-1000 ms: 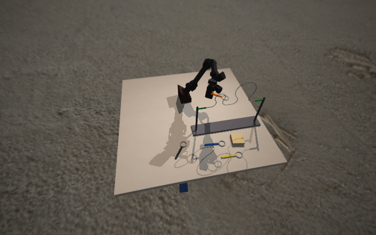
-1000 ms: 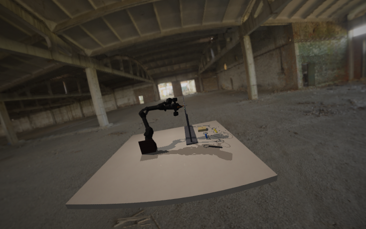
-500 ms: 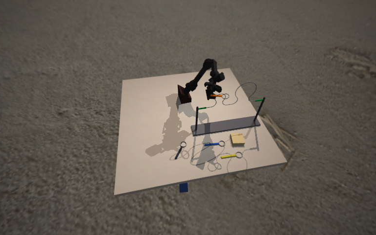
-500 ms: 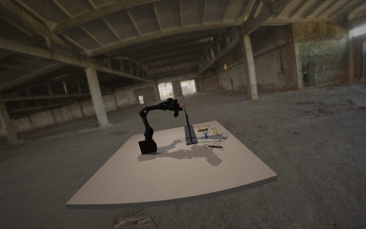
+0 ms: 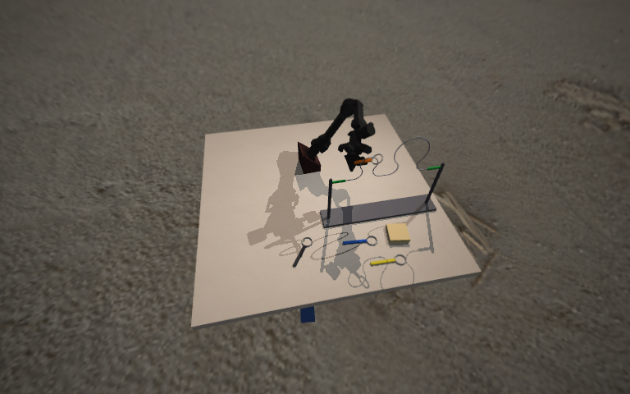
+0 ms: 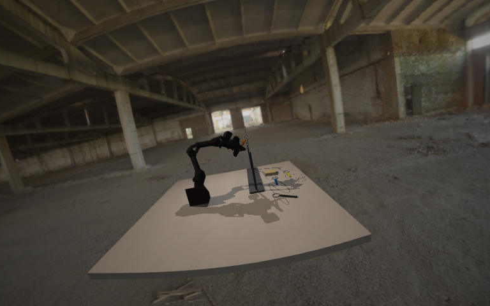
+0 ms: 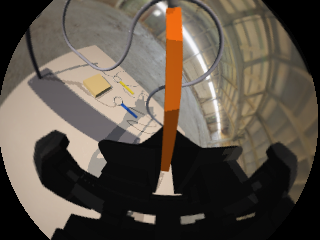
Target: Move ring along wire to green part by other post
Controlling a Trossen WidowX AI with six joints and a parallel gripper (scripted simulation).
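Now: the orange-handled ring 70 mm to the left of my gripper tip and 60 mm above it. Also, from my gripper tip: tan block 290 mm below, 220 mm to the left, 190 mm ahead; then black-handled ring 300 mm below, 270 mm to the right, 180 mm ahead; then blue-handled ring 300 mm below, 200 mm ahead, 40 mm to the left.
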